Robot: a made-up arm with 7 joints.
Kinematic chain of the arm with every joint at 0, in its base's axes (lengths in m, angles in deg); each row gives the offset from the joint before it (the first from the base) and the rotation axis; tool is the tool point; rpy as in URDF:
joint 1: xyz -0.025 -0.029 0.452 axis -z
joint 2: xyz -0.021 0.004 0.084 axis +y
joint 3: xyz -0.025 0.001 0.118 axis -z
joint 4: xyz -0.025 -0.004 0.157 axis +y
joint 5: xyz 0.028 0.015 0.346 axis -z
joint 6: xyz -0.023 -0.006 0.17 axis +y
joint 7: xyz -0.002 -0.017 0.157 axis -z
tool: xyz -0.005 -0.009 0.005 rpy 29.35 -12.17 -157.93
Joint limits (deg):
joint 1: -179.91..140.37
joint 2: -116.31..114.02
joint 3: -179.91..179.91
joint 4: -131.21..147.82
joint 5: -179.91..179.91
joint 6: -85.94..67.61
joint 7: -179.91..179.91
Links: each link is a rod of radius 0.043 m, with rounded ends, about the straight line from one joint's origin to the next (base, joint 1, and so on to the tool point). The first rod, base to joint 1, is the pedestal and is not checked.
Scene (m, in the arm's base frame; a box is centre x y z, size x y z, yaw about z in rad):
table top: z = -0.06
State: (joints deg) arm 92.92 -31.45 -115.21 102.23 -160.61 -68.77 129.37
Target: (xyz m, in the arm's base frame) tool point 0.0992 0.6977 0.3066
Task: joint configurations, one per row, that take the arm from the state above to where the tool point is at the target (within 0.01 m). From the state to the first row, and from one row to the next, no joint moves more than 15 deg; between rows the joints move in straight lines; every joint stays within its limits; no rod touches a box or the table.
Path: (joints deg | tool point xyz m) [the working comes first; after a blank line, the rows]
Joints at the target: 71.66 -56.65 -146.89 64.49 -167.28 -42.14 130.74
Straight joint move there: clear.

1: 85.83 -39.85 -125.77 89.65 -162.83 -59.89 129.83 | 0.4303 0.3411 0.3878
2: 78.75 -48.25 -136.33 77.07 -165.05 -51.02 130.28 | 0.3078 0.5504 0.3530
3: 71.66 -56.65 -146.89 64.49 -167.28 -42.14 130.74 | 0.0991 0.6977 0.3065

